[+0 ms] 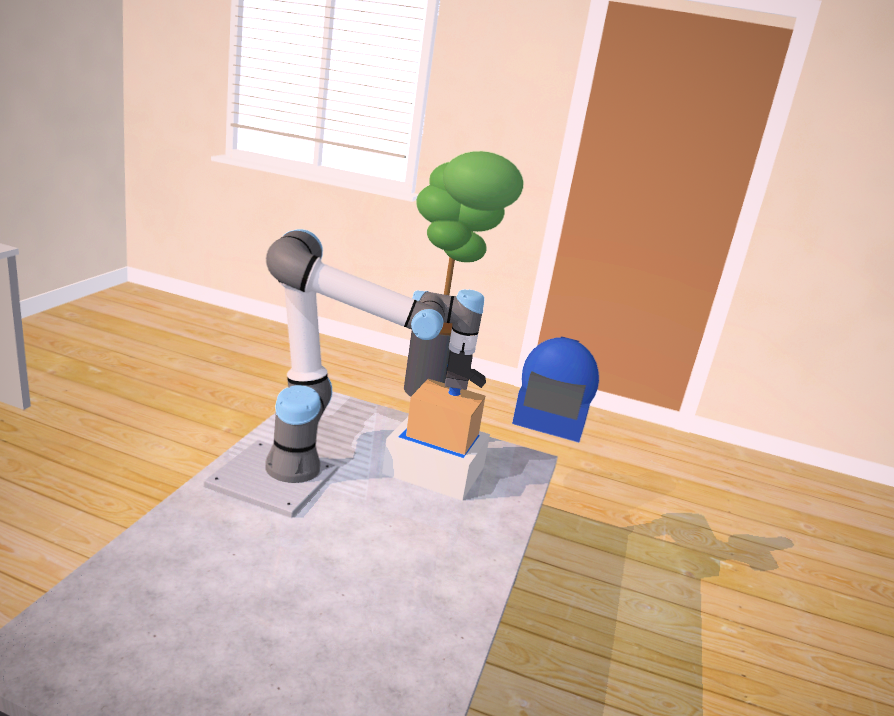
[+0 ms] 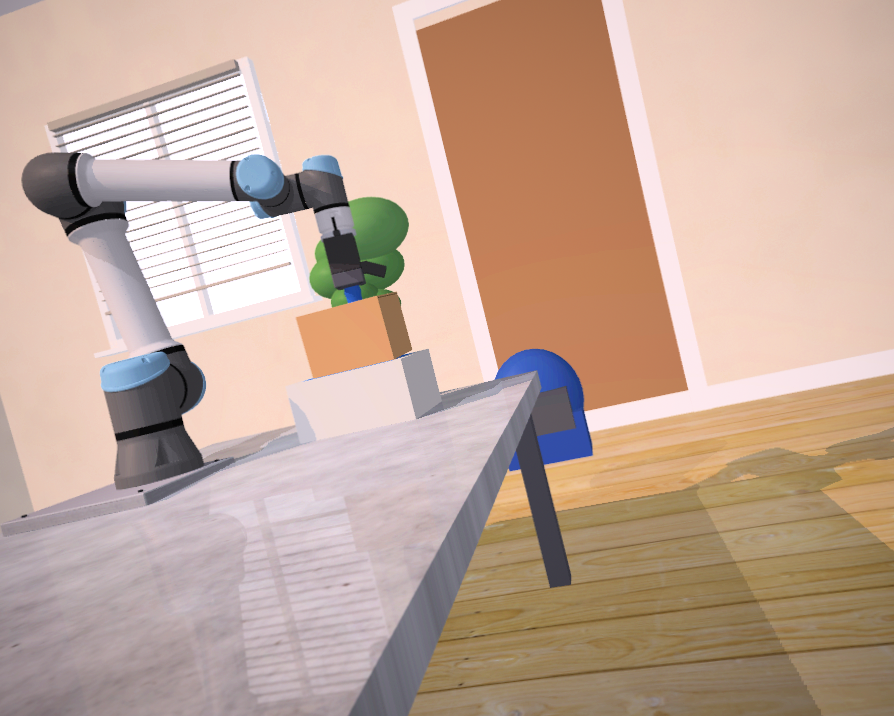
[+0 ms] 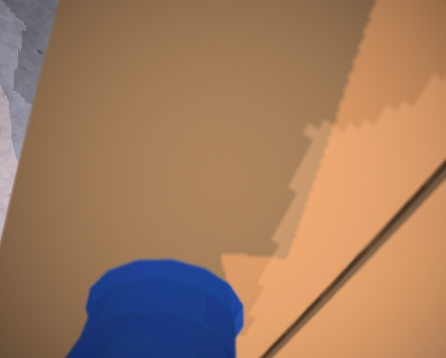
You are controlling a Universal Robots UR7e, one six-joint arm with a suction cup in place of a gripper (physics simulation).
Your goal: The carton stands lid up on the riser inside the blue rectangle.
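Places are measured from the arm's base along level axes (x ahead, y left, z up), in metres.
Pixels of known places: end effector, tool point: point(image 1: 453, 396) point(image 3: 177, 282); arm's base, origin of the base link: point(image 1: 292, 468) point(image 2: 161, 476).
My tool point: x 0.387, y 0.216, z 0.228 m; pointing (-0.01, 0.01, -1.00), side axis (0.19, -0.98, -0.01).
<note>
For each thing: its top centre in the pictures, then the offset to it from my tool point. "*": a spot on its surface instead. Level surfaces: height alone.
- brown carton, middle of its top: point(image 2: 347, 302) point(image 1: 449, 394) dz +0.014, dx -0.009, dy -0.022 m
- white riser, middle of its top: point(image 2: 360, 366) point(image 1: 439, 436) dz -0.122, dx -0.016, dy -0.026 m
- blue rectangle, middle of its top: point(image 1: 439, 436) dz -0.122, dx -0.016, dy -0.026 m
- lid seam, surface spot: point(image 3: 346, 270) * dz +0.009, dx +0.026, dy -0.031 m
- grey table, its level: dz -0.242 m
The brown carton point(image 1: 443, 421) point(image 2: 353, 334) point(image 3: 186, 124) stands upright on the white riser point(image 1: 429, 470) point(image 2: 359, 401), its bottom resting on the riser's top. Part of the blue rectangle point(image 1: 429, 445) shows along the carton's front bottom edge. My blue suction cup point(image 1: 454, 391) point(image 2: 353, 293) point(image 3: 161, 309) presses straight down on the carton's top face, near the lid seam point(image 3: 346, 270), and holds the carton.
The riser stands on a grey table point(image 1: 302, 611) point(image 2: 302, 554) near its far edge; the arm's base point(image 1: 294, 455) is to the left. A blue domed object point(image 1: 558, 391) point(image 2: 551, 412) sits on the floor behind the table. A potted tree point(image 1: 469, 202) stands behind the arm.
</note>
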